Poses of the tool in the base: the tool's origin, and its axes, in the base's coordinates. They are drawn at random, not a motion.
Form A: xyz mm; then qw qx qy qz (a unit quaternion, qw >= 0).
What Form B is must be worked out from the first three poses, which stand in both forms.
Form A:
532, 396, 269, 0.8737, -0.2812, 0.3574, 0.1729
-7, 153, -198, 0.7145, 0.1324, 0.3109, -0.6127
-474, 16, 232, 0.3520, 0.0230, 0.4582, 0.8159
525, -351, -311, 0.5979, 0.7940, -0.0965, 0.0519
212, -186, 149, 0.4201, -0.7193, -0.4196, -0.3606
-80, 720, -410, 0.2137, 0.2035, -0.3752, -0.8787
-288, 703, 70, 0.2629, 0.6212, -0.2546, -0.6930
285, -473, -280, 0.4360, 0.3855, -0.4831, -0.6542
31, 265, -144, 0.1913, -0.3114, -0.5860, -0.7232
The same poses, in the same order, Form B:
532, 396, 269, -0.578, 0.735, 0.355, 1.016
-7, 153, -198, 0.189, 0.444, -0.876, 1.550
-474, 16, 232, 0.025, 0.490, 0.872, 2.422
525, -351, -311, 0.991, -0.120, 0.065, 1.860
212, -186, 149, -0.793, -0.462, -0.397, 2.274
-80, 720, -410, 0.208, -0.384, -0.899, 2.711
-288, 703, 70, 0.644, -0.264, -0.718, 2.610
285, -473, -280, 0.428, -0.537, -0.727, 2.239
31, 265, -144, -0.317, -0.597, -0.737, 2.757

